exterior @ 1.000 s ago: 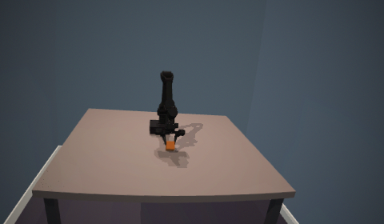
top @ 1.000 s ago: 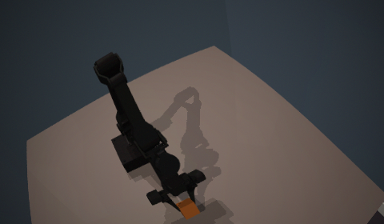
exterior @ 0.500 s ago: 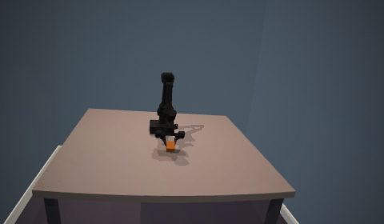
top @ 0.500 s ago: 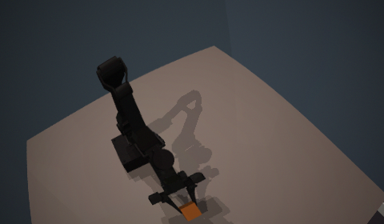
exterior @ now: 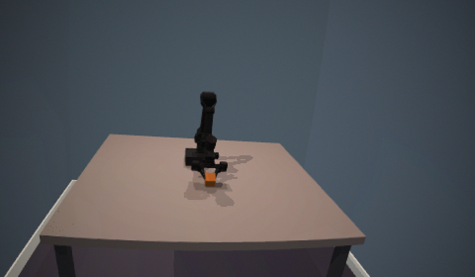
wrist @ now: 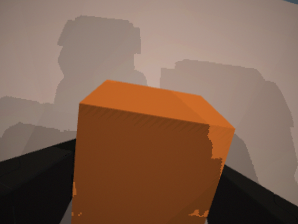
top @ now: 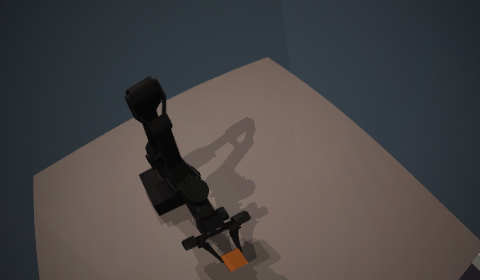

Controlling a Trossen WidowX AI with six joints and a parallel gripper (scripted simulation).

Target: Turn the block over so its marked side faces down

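My gripper tip is now 10 mm above the orange block.
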